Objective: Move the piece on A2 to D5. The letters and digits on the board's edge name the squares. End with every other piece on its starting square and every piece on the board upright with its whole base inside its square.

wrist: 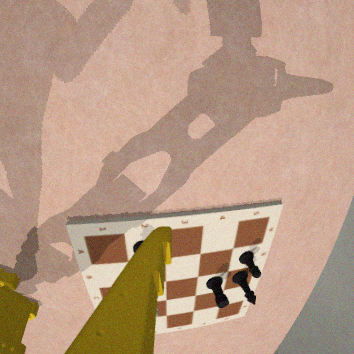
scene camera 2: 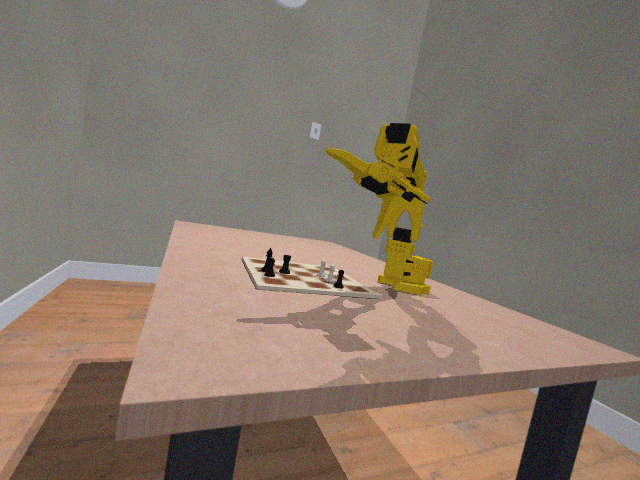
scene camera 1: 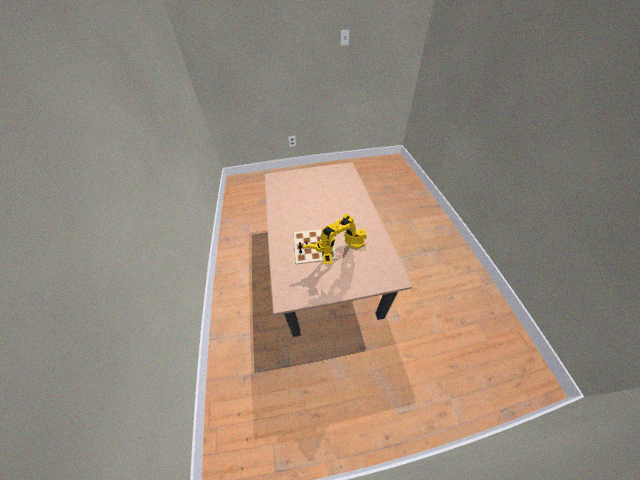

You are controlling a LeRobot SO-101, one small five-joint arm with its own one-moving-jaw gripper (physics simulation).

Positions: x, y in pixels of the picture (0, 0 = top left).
board: wrist 205, 243; scene camera 2; scene camera 1
same spot on board: [scene camera 1: 308, 255] = [scene camera 2: 295, 282]
